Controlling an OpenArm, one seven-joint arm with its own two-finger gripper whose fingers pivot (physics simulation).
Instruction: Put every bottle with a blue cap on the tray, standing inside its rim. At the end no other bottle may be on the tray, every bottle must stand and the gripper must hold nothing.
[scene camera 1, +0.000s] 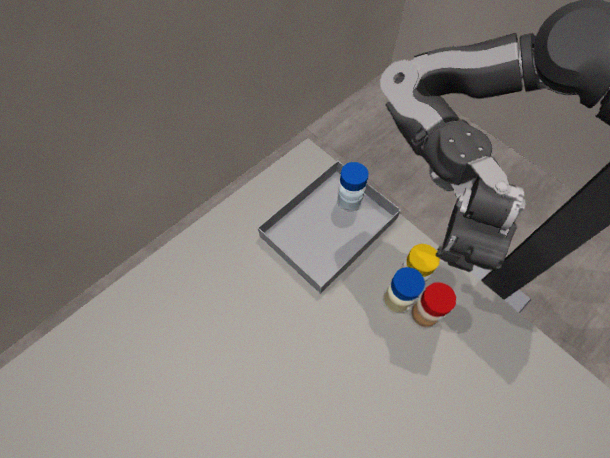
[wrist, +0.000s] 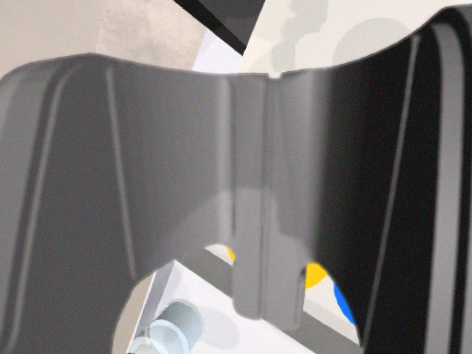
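Note:
One blue-capped bottle (scene camera 1: 353, 184) (wrist: 180, 322) stands inside the rim of the grey tray (scene camera 1: 300, 242) (wrist: 212, 267), near its far corner. A second blue-capped bottle (scene camera 1: 406, 289) (wrist: 344, 304) stands on the table outside the tray. Close beside it stand a yellow-capped bottle (scene camera 1: 423, 260) (wrist: 314, 276) and a red-capped bottle (scene camera 1: 436, 302). My gripper (scene camera 1: 454, 263) (wrist: 279, 199) is shut and empty, raised above the table beside the yellow cap in the scene view. Its two fingers meet in the wrist view and hide much of the bottle group; the red cap does not show there.
The pale table (scene camera 1: 225, 350) carries the tray and the bottle group near its edge. A black post (scene camera 1: 555, 230) rises beyond that edge, to the right of the gripper in the scene view. The arm reaches in from the upper right.

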